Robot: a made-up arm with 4 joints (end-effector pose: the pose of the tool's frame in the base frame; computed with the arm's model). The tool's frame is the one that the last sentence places.
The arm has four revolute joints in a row. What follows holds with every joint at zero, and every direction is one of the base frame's. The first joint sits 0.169 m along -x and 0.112 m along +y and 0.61 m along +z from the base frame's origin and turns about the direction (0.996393, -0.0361, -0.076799). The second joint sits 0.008 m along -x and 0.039 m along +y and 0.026 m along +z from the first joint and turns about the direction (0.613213, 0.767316, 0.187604). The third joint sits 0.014 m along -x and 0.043 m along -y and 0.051 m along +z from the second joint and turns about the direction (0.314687, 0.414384, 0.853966). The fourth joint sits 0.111 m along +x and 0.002 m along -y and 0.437 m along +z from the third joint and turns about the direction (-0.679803, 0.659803, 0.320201). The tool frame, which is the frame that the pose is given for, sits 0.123 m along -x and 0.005 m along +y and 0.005 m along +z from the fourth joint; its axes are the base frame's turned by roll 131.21, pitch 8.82 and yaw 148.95 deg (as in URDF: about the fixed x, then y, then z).
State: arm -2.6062 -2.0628 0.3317 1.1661
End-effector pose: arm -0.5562 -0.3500 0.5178 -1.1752 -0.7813 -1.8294
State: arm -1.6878 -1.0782 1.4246 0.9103
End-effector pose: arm -0.3072 0.5648 0.2610 0.3288 -1.0399 2.2740
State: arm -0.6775 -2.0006 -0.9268 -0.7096
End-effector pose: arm -0.3062 0.2474 0.2044 -1.3459 -0.0852 0.1205
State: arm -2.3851 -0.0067 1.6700 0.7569
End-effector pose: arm 0.1126 0.3722 0.2244 -0.3659 -0.9503 1.3388
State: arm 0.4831 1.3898 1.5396 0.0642
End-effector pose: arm 0.2815 0.1359 0.5084 0.8147 0.0558 -1.7970
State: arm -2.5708 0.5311 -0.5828 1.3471
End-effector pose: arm -0.0802 0.4802 0.1467 0.9508 0.5649 -2.7248
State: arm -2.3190 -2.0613 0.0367 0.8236
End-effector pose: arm -0.5345 -0.3213 0.4693 -1.4673 -0.2204 -1.5683
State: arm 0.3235 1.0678 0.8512 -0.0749
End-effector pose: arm 0.2416 -0.1066 0.6494 0.0293 -0.9677 -1.8900
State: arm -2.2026 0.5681 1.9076 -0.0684
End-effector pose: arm 0.2241 0.2655 0.4262 -0.9323 -1.6305 0.1817
